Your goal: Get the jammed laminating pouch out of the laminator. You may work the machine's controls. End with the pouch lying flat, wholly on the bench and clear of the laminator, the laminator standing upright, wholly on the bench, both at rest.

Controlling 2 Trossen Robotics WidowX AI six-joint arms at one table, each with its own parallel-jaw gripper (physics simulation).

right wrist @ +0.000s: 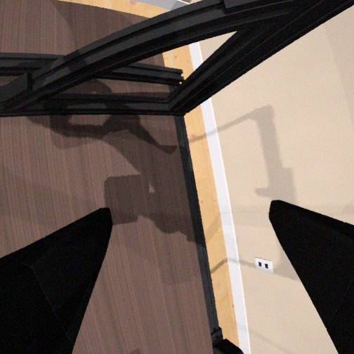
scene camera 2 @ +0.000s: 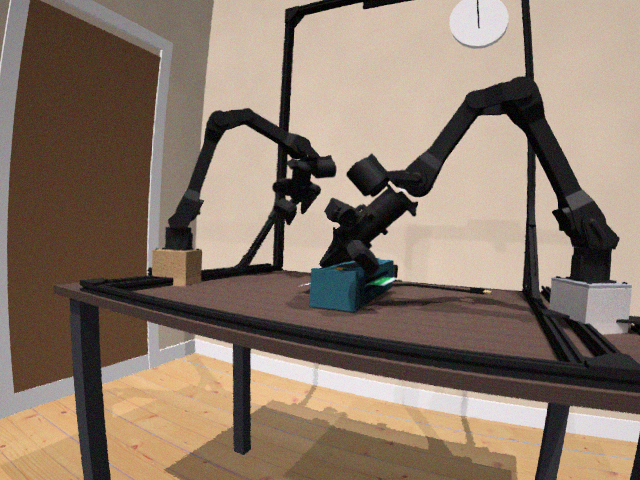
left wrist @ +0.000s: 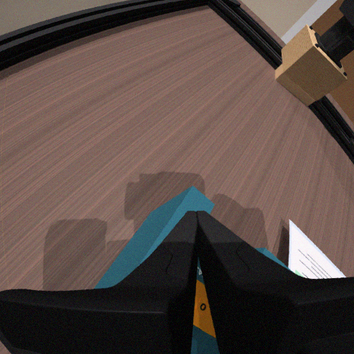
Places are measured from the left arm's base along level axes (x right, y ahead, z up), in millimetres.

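Pixels of known places: left gripper, fingertip midpoint: (scene camera 2: 320, 266); right gripper, fingertip midpoint: (scene camera 2: 295, 219); left arm's base, link origin: (scene camera 2: 590, 280); right arm's base, link origin: (scene camera 2: 177, 249).
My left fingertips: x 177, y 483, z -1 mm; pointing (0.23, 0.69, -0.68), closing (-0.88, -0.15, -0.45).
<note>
Ahead of a thing's pixels: the offset from my left fingertips to its top centre. "spot": to the spot under its first point. Level surfaces: height alone.
The teal laminator {spot: dx -24, dy -27, dz -45 mm} (scene camera 2: 334, 290) (left wrist: 165, 227) stands upright on the bench {dz -86 mm} (scene camera 2: 439, 322) (left wrist: 125, 115). The pouch shows as a green and white strip {dx +138, dy -172, dz -46 mm} (scene camera 2: 381, 281) at its right side, and as a white printed corner (left wrist: 311, 260) sticking out in the left wrist view. My left gripper (scene camera 2: 323, 263) (left wrist: 195, 219) is shut and empty, its tips low over the laminator's top; contact cannot be told. Part of an orange release control (left wrist: 202, 311) shows between its fingers; the rest is hidden. My right gripper (scene camera 2: 297, 214) (right wrist: 191, 212) is open and empty, high above the bench, left of the laminator.
A wooden block (scene camera 2: 176, 266) (left wrist: 305, 67) carries the right arm; a white block (scene camera 2: 589, 304) carries the left. Black rails (scene camera 2: 289, 330) edge the bench, and a black upright frame (scene camera 2: 286, 87) rises behind. A thin dark rod with a gold tip {dx +203, dy -465, dz -71 mm} (scene camera 2: 486, 291) lies behind the laminator.
</note>
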